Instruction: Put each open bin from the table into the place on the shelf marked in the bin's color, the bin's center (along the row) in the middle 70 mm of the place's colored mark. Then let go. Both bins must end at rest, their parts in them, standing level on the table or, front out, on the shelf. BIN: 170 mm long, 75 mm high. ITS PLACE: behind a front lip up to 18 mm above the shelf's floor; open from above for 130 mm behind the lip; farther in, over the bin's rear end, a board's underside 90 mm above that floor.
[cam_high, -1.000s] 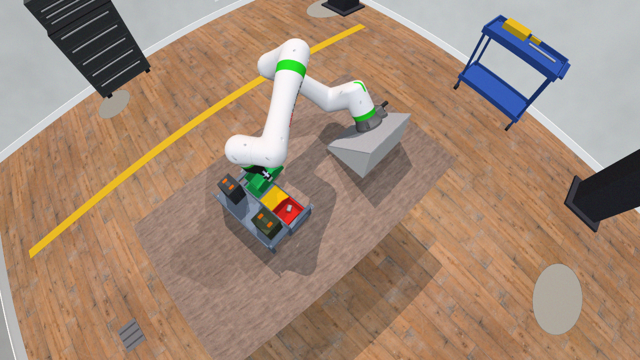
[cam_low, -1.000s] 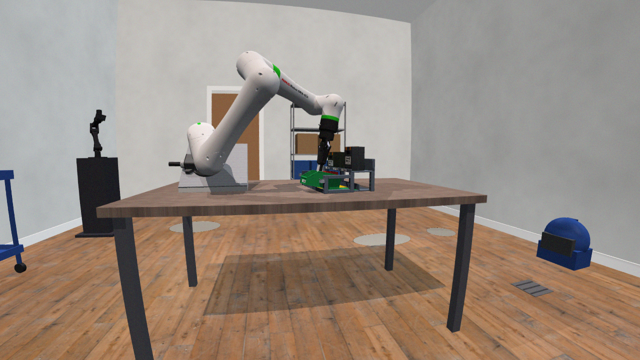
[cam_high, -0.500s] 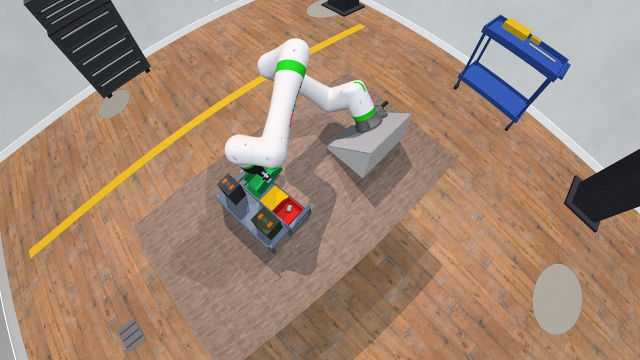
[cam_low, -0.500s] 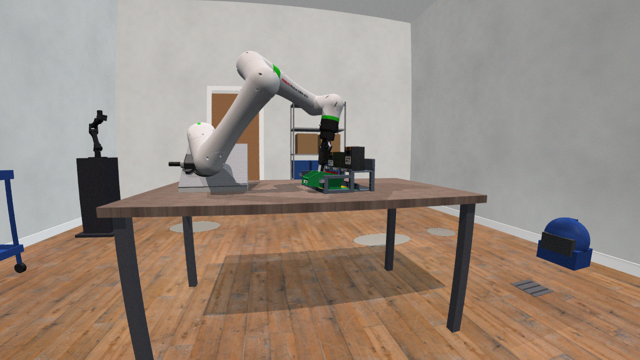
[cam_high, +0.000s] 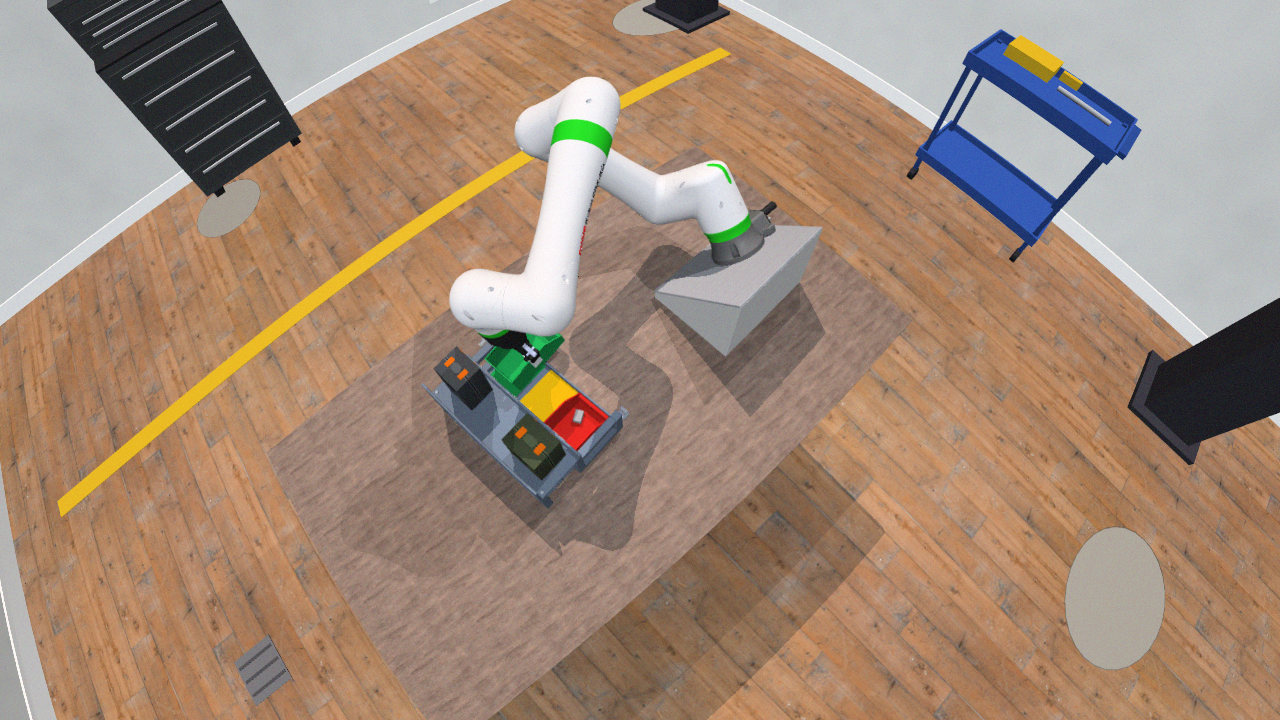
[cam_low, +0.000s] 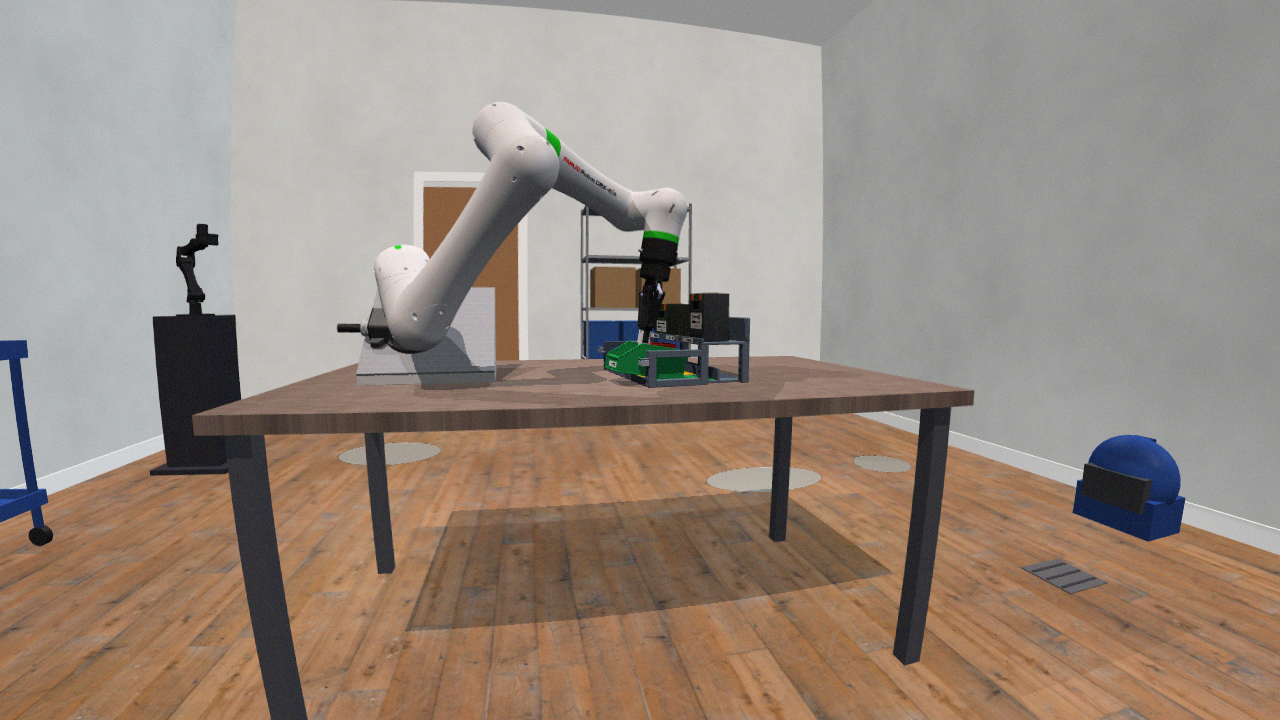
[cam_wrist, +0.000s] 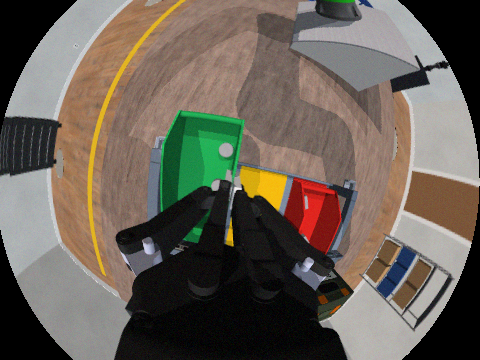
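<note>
Now: hand 10 mm past the green bin, 50 mm to the left of it and 40 mm above it. From my hand the other things lie so: red bin (50 mm ahead, 180 mm to the left, 50 mm below).
</note>
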